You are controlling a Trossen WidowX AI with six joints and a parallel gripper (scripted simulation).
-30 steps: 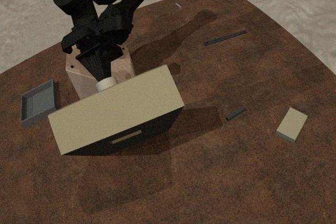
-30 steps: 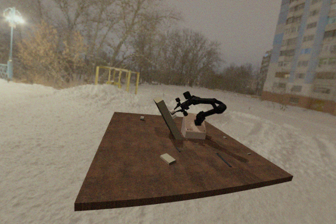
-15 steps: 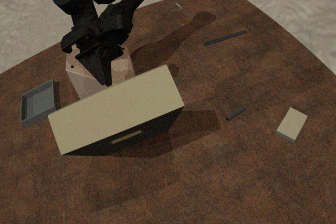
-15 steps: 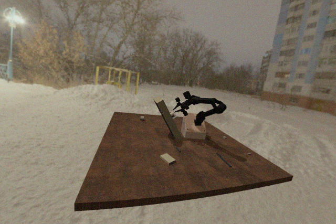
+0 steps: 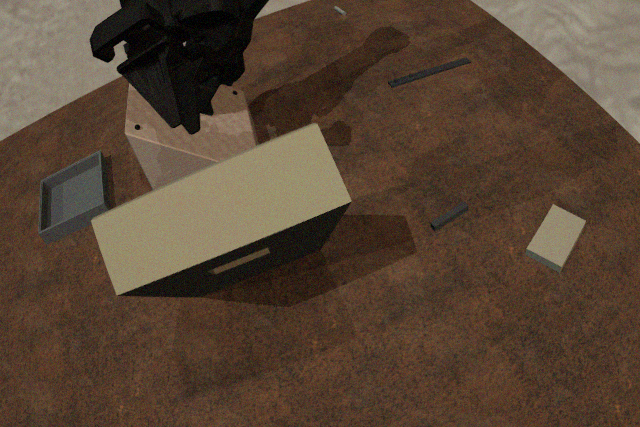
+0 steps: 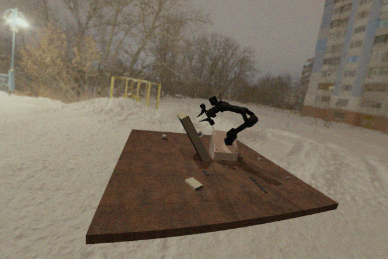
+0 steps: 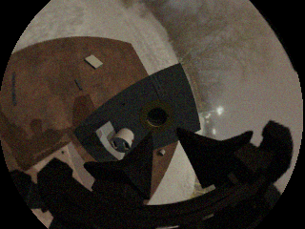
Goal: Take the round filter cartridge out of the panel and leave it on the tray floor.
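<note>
The round filter cartridge is 11 cm below my gripper tip, 2 cm behind it and 1 cm to the right of it. From my gripper tip the other things lie so: beige block: 39 cm to the left, 30 cm below, 8 cm ahead; then short dark bar: 30 cm below, 27 cm to the left, 4 cm behind; then service panel: 13 cm below, 2 cm ahead.
</note>
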